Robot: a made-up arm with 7 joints.
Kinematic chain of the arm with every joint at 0, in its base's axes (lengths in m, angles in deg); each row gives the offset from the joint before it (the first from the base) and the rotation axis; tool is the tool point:
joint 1: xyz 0 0.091 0 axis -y
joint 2: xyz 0 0.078 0 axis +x
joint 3: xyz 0 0 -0.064 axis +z
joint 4: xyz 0 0 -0.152 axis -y
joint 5: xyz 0 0 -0.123 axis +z
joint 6: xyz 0 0 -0.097 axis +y
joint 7: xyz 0 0 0 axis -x
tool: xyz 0 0 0
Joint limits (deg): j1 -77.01..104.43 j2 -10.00..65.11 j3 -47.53..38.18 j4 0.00..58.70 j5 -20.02..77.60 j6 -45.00..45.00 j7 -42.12..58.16
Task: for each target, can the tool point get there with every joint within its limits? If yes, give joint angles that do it. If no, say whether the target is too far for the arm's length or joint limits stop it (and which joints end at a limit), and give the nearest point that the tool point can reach.
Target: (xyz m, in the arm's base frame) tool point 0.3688 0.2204 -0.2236
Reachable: yes | joints 53.72 7.29 -5.28 9.98 64.98 7.50 -14.80
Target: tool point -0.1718 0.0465 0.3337
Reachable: no: joint limits stop it (at a limit: joint 1, joint 2, joint 4) | nearest point 0.2601 0.0475 0.2490 | short by 0.440 m
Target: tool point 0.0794 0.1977 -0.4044
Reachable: yes | joints -7.72 5.11 -2.66 37.26 36.40 -0.67 44.04
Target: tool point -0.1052 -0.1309 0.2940
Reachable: no: joint limits stop it (at a limit: joint 1, joint 2, joint 4) | nearest point 0.2594 -0.0170 0.2064 | short by 0.392 m
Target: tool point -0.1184 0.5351 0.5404
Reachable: no: too far | nearest point 0.0497 0.4875 0.2013 | short by 0.381 m
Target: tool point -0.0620 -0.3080 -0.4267
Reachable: no: too far | nearest point -0.0475 -0.0237 -0.3270 | short by 0.302 m
